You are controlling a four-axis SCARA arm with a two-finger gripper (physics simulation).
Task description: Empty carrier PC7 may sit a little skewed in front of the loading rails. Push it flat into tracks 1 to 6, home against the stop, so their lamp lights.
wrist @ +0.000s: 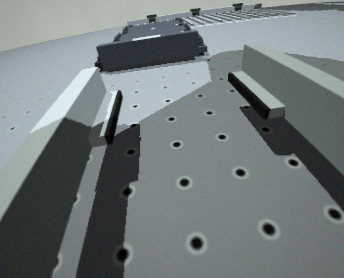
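The dark grey carrier PC7 (pixel 150 56) lies flat at the upper left of the wrist view, its near long side facing me. Its far end reaches the left part of the loading rails (pixel 240 19), covering the tracks there; contact with the stop is too small to tell. In this view its near edge slants slightly. My gripper (pixel 173 71) is shut, with a gap between its two pads and nothing held. It is on the near side of the carrier, apart from it. No lit lamp can be made out.
A low pale bar runs behind the rails, with small dark green blocks (pixel 151 18) (pixel 195 11) (pixel 237 7) on it. The grey table top (pixel 155 200) has rows of dark round holes. Shadows of the gripper fall across it. More rails show right of the carrier.
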